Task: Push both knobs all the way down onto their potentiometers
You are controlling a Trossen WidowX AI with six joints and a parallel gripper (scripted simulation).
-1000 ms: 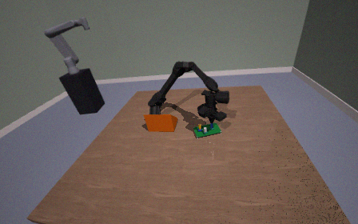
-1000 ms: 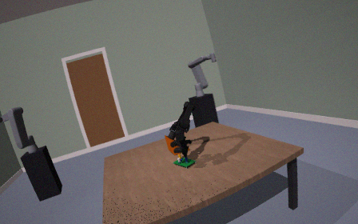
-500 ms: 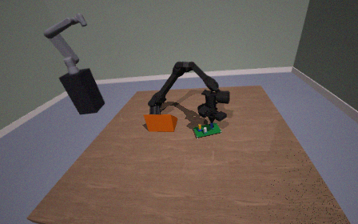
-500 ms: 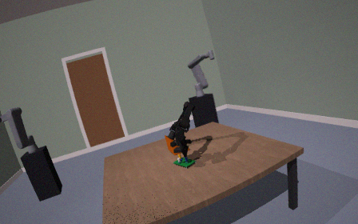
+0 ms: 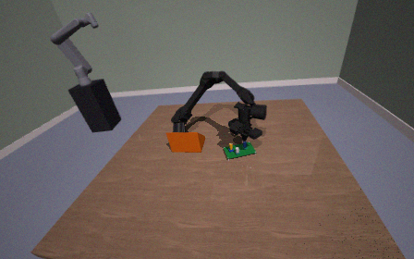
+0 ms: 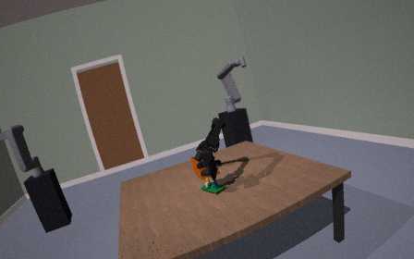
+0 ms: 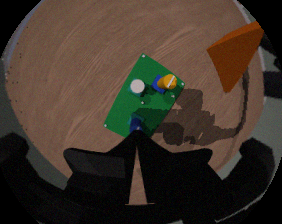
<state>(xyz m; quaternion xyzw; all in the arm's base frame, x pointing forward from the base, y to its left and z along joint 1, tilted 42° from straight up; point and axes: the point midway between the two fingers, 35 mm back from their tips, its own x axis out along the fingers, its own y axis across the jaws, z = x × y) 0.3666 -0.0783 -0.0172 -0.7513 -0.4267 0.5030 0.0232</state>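
The blue knob lies 20 mm below my gripper tip.
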